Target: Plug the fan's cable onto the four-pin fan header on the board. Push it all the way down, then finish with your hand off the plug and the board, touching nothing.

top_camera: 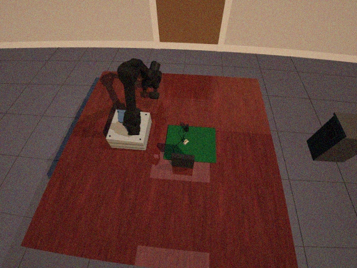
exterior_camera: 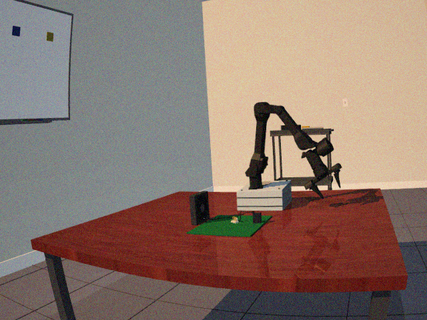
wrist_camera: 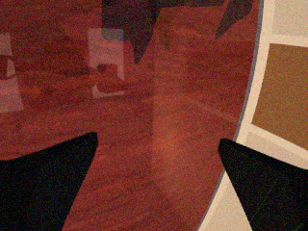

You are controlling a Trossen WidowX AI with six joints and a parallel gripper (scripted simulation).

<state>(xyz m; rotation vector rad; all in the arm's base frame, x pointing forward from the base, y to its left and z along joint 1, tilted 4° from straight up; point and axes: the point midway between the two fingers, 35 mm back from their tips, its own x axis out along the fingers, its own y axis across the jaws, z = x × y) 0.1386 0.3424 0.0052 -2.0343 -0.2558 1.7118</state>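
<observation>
Right now the dark plug is 170 mm ahead of my gripper tip, 320 mm to the right of it and 50 mm below it. The rest, counted from my gripper tip: green board 190 mm ahead, 410 mm to the right, 90 mm below; fan header 160 mm ahead, 410 mm to the right, 70 mm below; black fan 130 mm ahead, 550 mm to the right, 20 mm below.
</observation>
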